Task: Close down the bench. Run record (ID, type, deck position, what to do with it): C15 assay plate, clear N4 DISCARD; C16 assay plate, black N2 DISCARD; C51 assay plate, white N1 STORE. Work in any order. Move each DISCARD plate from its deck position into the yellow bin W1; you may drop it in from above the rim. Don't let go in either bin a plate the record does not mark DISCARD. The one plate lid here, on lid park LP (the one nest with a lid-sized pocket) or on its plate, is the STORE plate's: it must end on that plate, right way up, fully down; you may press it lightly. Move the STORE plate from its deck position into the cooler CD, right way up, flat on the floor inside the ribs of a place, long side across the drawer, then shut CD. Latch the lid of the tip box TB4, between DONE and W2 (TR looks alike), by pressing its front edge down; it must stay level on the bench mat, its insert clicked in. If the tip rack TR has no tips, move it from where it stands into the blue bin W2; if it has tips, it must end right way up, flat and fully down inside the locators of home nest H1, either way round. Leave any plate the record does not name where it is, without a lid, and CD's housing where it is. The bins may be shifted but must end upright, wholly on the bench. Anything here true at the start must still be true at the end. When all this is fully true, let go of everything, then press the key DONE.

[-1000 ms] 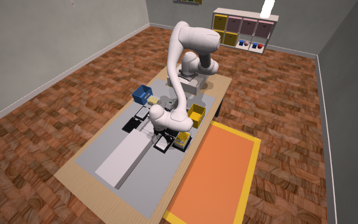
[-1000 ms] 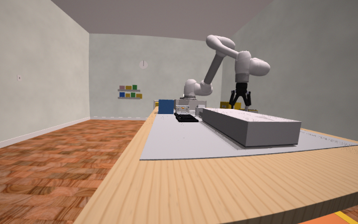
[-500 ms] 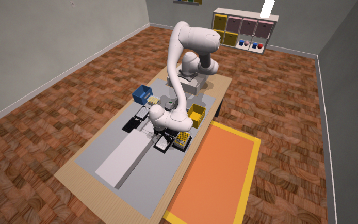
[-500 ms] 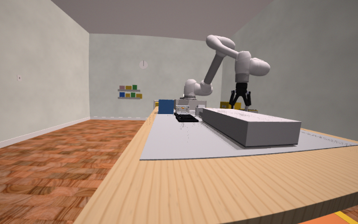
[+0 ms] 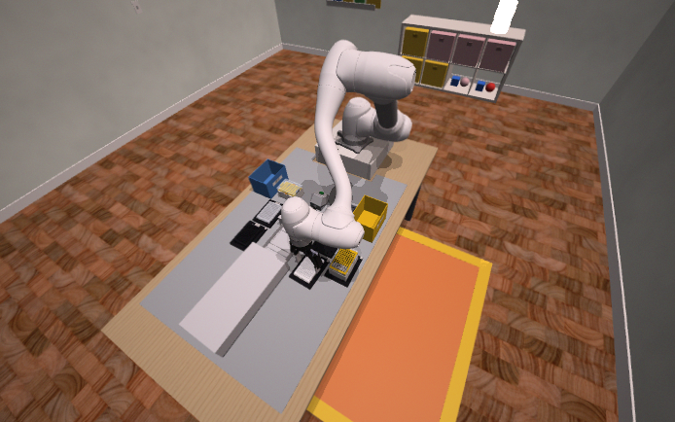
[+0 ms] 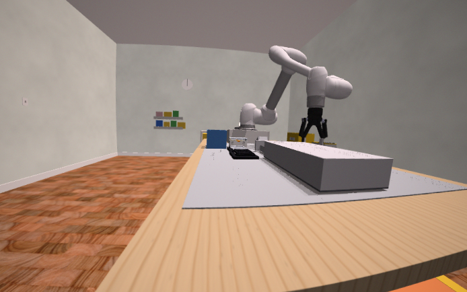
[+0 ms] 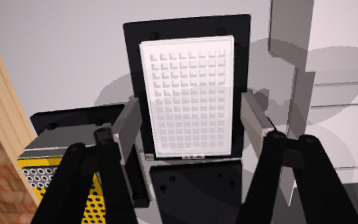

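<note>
Right now the plate lid is 4 cm below my hand. Also, from my hand: yellow tip rack: 12 cm to the left, 11 cm behind, 1 cm below; then white plate: 4 cm below; then black nest N3: 18 cm behind, 6 cm below, 3 cm to the right.
</note>
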